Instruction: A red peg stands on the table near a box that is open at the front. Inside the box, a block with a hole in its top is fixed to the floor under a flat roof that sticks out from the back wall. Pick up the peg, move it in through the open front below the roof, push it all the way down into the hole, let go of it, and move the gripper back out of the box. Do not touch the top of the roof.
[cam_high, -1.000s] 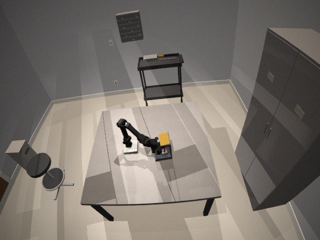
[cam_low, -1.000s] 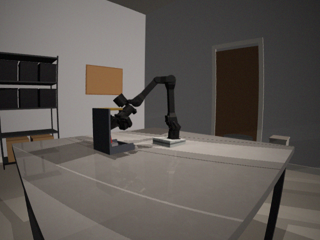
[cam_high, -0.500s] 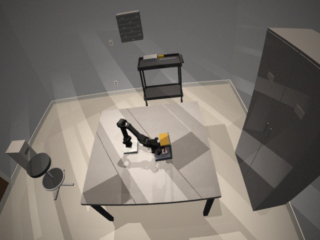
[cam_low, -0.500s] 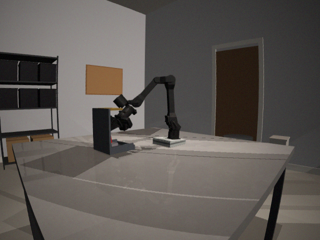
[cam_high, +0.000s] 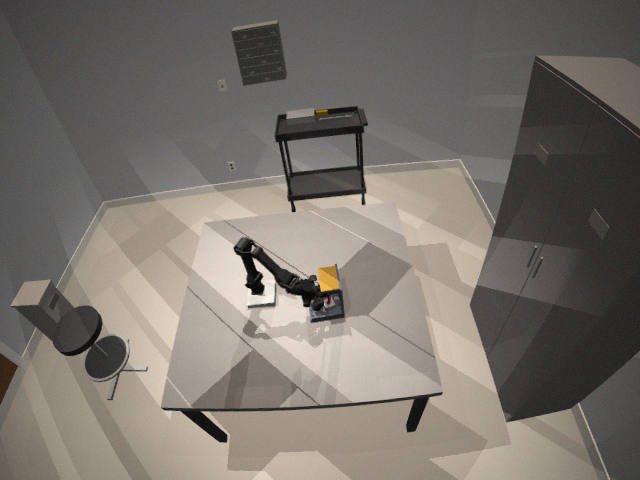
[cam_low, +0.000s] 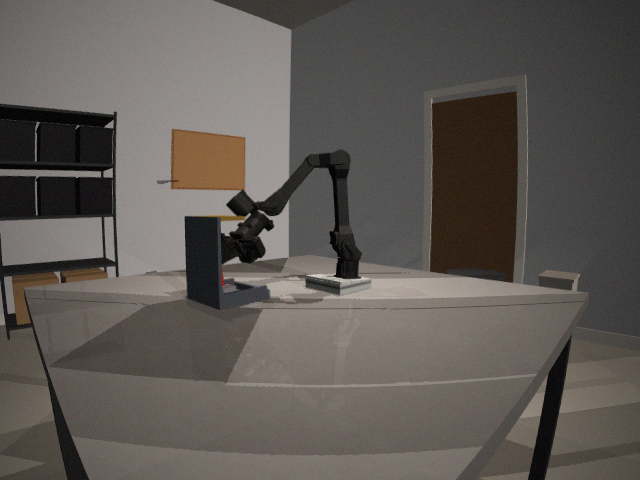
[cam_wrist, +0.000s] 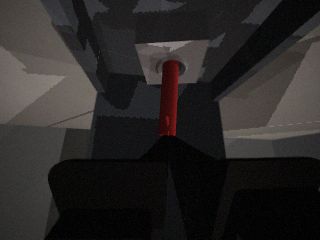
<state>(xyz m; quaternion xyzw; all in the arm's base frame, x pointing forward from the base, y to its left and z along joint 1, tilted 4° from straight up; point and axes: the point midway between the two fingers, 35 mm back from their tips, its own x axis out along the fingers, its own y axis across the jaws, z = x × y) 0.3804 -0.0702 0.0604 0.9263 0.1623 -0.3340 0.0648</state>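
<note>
My gripper tip is now 40 mm above the red peg and 10 mm past it. The rest, counted from my gripper tip: yellow roof 120 mm above.
</note>
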